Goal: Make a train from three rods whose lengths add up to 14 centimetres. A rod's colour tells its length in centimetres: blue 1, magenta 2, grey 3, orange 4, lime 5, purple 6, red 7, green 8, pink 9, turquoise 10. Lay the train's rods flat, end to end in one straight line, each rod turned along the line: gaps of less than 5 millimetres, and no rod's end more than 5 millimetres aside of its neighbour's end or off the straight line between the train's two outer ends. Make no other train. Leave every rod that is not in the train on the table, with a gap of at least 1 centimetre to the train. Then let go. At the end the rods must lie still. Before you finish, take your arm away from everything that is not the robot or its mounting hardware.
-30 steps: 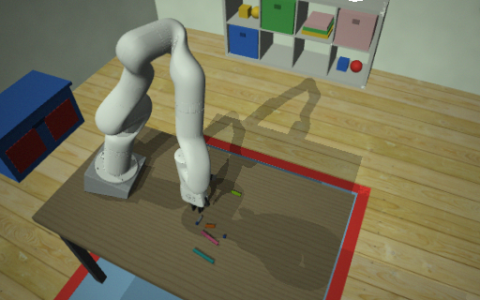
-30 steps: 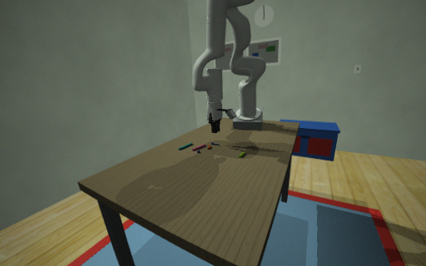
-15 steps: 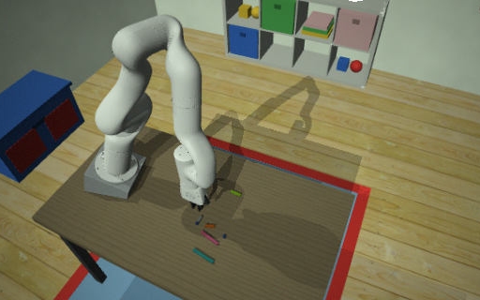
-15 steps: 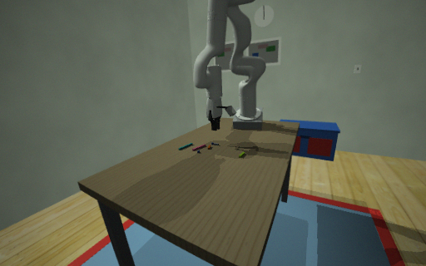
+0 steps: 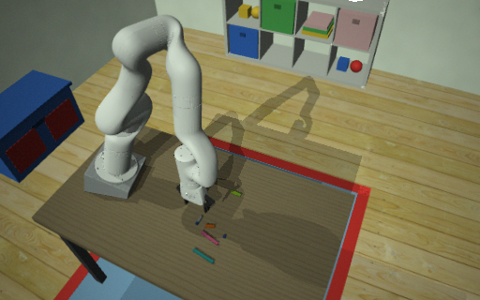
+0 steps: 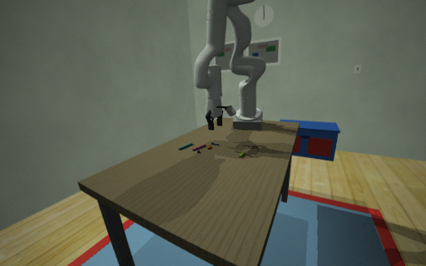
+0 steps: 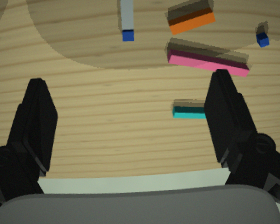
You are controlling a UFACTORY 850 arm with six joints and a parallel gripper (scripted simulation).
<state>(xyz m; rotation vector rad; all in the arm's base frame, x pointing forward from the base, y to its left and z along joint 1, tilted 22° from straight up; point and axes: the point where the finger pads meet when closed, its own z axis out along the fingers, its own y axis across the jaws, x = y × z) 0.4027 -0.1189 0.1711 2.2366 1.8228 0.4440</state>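
Now: hand 16 cm to the left of the turquoise rod, 11 cm above it and 7 cm short of it. Also, from my hand: pink rod 11 cm below, 8 cm to the right, 7 cm ahead; then grey rod 11 cm below; then orange rod 11 cm below, 5 cm ahead, 2 cm to the right.
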